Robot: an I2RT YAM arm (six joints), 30 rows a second.
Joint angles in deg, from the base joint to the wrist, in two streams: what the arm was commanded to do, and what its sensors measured. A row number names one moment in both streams.
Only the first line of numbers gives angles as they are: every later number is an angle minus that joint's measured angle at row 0.
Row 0, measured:
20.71 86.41 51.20 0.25 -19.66 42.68
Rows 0 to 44, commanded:
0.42 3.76 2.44 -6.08 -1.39 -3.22
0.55 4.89 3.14 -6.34 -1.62 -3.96
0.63 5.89 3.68 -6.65 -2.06 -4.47
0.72 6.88 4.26 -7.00 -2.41 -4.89
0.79 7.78 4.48 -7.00 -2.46 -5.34
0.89 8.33 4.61 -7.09 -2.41 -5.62
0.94 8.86 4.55 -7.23 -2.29 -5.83
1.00 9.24 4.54 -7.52 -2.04 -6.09
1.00 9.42 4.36 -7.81 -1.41 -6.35
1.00 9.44 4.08 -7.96 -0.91 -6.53
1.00 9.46 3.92 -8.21 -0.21 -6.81
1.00 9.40 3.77 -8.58 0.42 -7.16
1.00 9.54 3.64 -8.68 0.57 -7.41
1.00 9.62 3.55 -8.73 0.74 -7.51
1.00 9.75 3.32 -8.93 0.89 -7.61
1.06 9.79 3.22 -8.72 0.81 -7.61
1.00 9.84 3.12 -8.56 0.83 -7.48
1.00 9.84 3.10 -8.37 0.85 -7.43
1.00 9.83 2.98 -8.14 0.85 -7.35
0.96 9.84 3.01 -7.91 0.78 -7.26
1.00 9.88 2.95 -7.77 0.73 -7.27
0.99 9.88 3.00 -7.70 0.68 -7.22
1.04 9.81 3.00 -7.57 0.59 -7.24
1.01 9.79 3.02 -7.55 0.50 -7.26
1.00 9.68 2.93 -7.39 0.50 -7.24
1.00 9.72 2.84 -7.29 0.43 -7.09
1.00 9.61 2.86 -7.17 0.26 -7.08
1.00 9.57 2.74 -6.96 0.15 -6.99
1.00 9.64 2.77 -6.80 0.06 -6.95
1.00 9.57 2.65 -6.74 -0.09 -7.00
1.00 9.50 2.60 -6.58 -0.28 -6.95
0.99 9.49 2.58 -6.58 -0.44 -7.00
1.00 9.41 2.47 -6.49 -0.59 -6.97
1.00 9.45 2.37 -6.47 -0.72 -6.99
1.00 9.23 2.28 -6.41 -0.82 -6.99
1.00 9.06 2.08 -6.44 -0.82 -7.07
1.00 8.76 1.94 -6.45 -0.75 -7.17
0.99 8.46 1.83 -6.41 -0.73 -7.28
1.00 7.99 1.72 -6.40 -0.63 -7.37
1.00 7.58 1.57 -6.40 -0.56 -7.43
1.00 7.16 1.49 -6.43 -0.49 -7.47
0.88 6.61 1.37 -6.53 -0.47 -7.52
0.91 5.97 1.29 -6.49 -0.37 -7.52
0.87 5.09 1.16 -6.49 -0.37 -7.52
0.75 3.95 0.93 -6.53 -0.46 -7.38
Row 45, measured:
0.74 7.24 1.90 -4.61 -1.38 -6.50
